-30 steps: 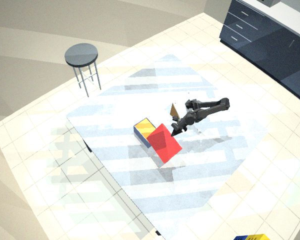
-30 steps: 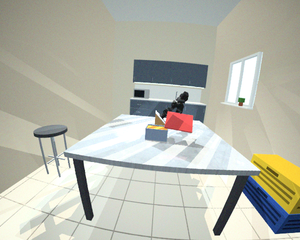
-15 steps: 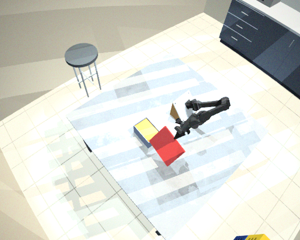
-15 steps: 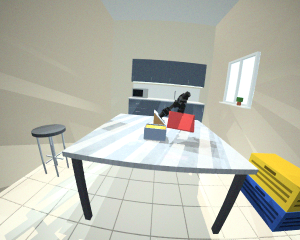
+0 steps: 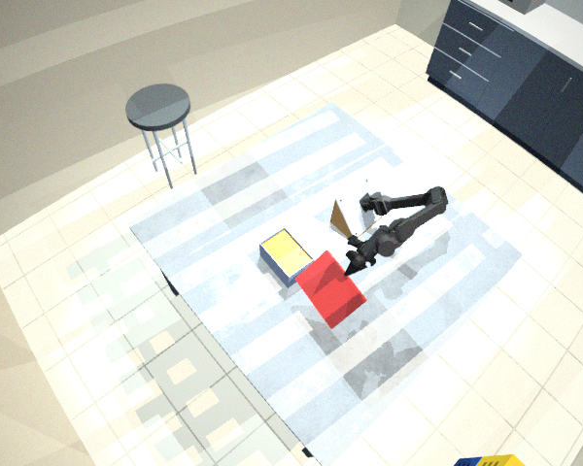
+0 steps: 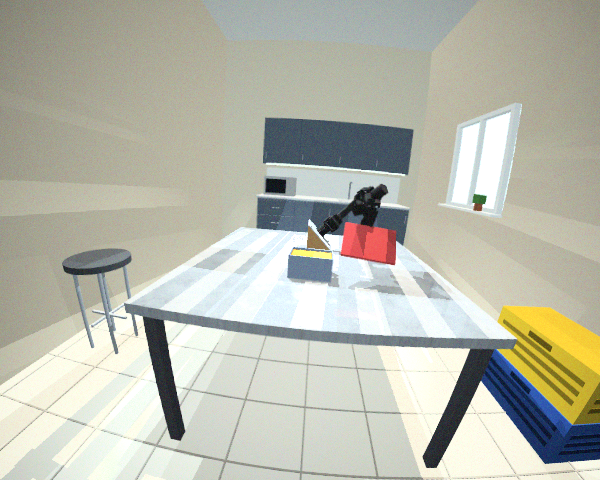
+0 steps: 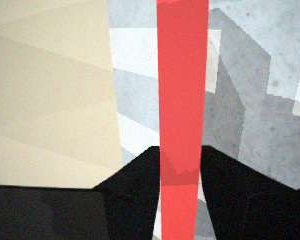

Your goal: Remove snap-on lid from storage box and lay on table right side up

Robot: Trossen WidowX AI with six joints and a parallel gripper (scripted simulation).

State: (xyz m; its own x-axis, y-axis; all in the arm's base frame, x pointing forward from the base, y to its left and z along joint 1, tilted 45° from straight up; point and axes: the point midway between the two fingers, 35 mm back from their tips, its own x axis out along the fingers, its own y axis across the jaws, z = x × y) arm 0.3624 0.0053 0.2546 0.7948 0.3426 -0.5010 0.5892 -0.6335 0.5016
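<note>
My gripper tip is 60 mm short of the red lid, 50 mm above it and 20 mm to the left of it. From my gripper tip the other things lie so: grey-blue storage box (260 mm to the right, 180 mm below, 20 mm ahead).
</note>
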